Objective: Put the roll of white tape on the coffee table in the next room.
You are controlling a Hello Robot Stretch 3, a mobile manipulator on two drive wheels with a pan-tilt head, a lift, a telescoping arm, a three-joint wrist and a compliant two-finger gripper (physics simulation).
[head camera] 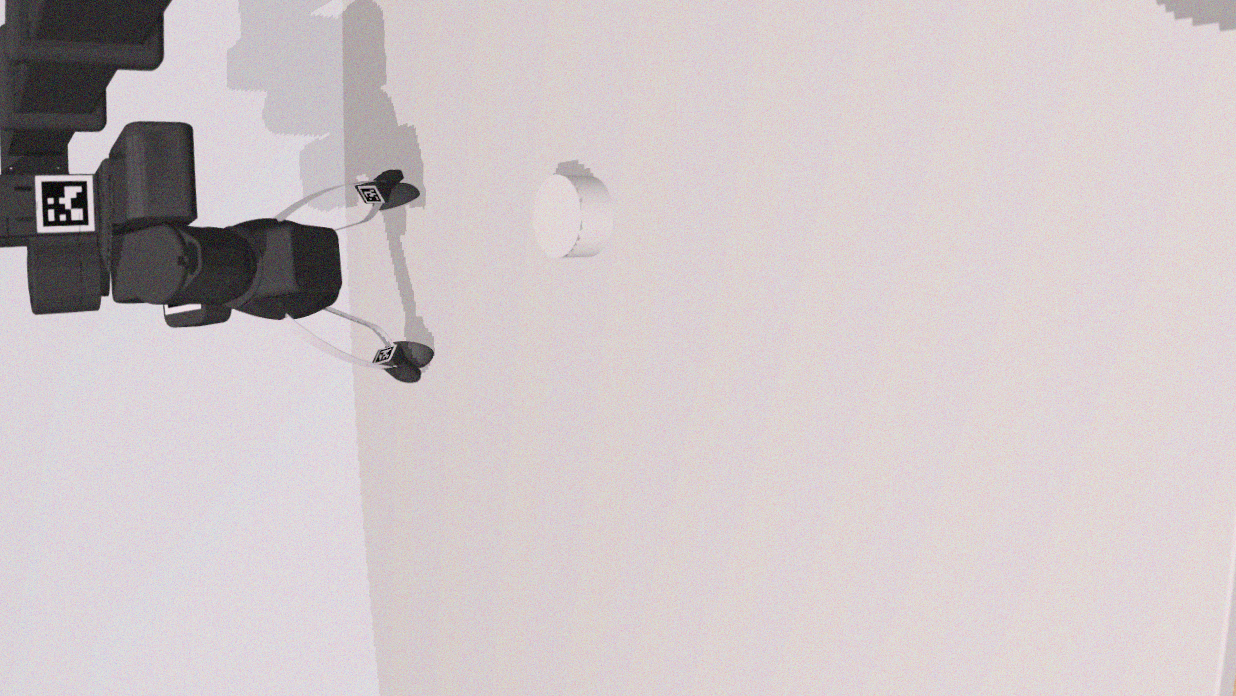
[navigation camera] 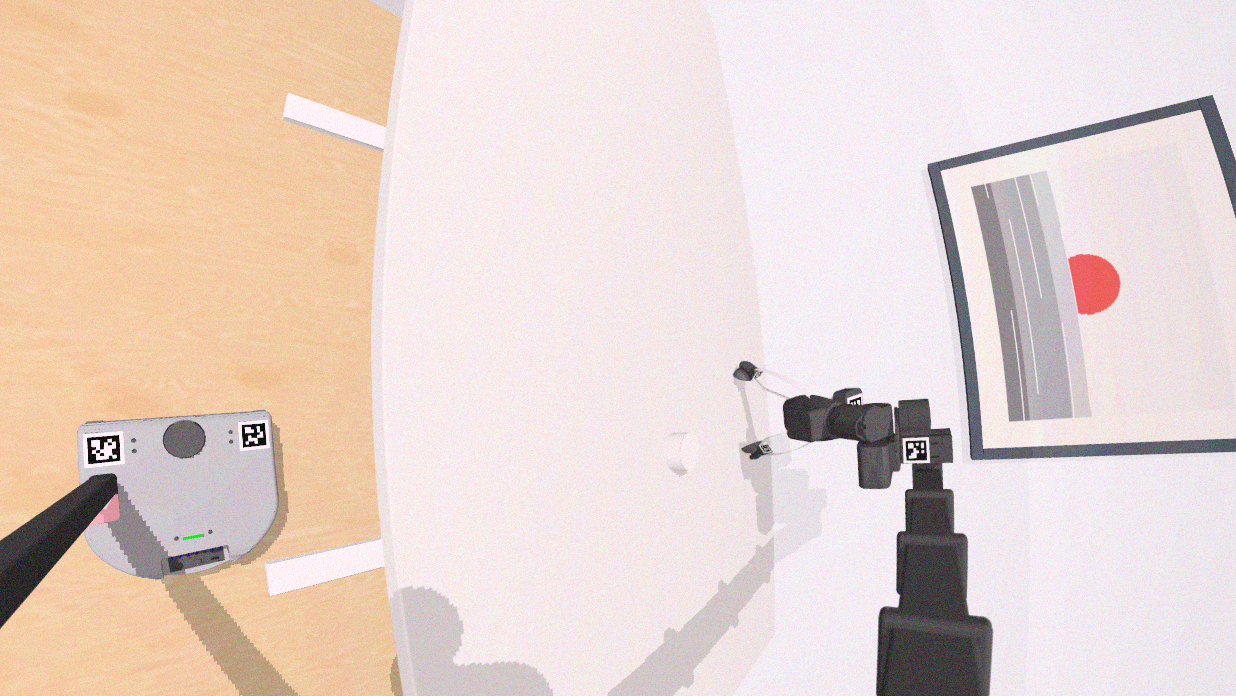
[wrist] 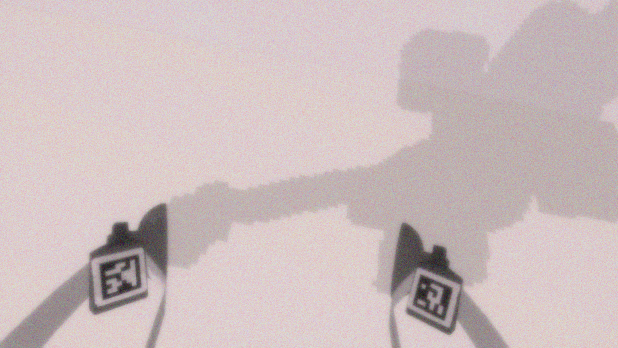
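Seen in the pictures: gripper, between the fingertips: (head camera: pixel 413 275) (navigation camera: pixel 742 410) (wrist: pixel 285 239); robot's base, origin of its link: (navigation camera: pixel 185 437).
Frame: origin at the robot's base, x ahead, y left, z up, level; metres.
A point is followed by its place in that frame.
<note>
The roll of white tape (head camera: pixel 575 216) {x -0.037, y -0.472, z 0.974 m} (navigation camera: pixel 679 453) {x -0.037, y -0.467, z 0.973 m} lies flat on a long pale table (head camera: pixel 778 475) {x 0.103, y -0.345, z 0.950 m} (navigation camera: pixel 536 259) {x 0.180, y -0.277, z 0.950 m}, near the wall side. It does not show in the wrist view. My gripper (head camera: pixel 408 274) {x -0.013, y -0.730, z 0.954 m} (navigation camera: pixel 749 410) {x -0.013, y -0.730, z 0.954 m} (wrist: pixel 285 239) {x -0.013, y -0.730, z 0.954 m} is open, with its fingertips wide apart and nothing between them. It hangs above the table's wall-side edge, with the roll a short way in front of the fingertips and apart from them. In the wrist view the gripper's shadow falls between and beyond the fingers. No coffee table can be told apart in these views.
A white wall (head camera: pixel 190 518) {x 0.196, y -0.914, z 1.117 m} (navigation camera: pixel 847 216) {x 0.344, y -0.921, z 1.159 m} rises behind the table, with a framed picture (navigation camera: pixel 967 345) {x 0.058, y -0.885, z 1.340 m} on it. My telescoping arm (navigation camera: pixel 934 657) {x -0.083, y -0.219, z 1.252 m} runs along the wall. My grey base (navigation camera: pixel 224 492) {x -0.113, y -0.063, z 0.160 m} stands on the wooden floor (navigation camera: pixel 198 242) {x 0.457, y -0.023, z 0.000 m}, across the table from the wall. White table legs (navigation camera: pixel 333 121) reach over the floor.
</note>
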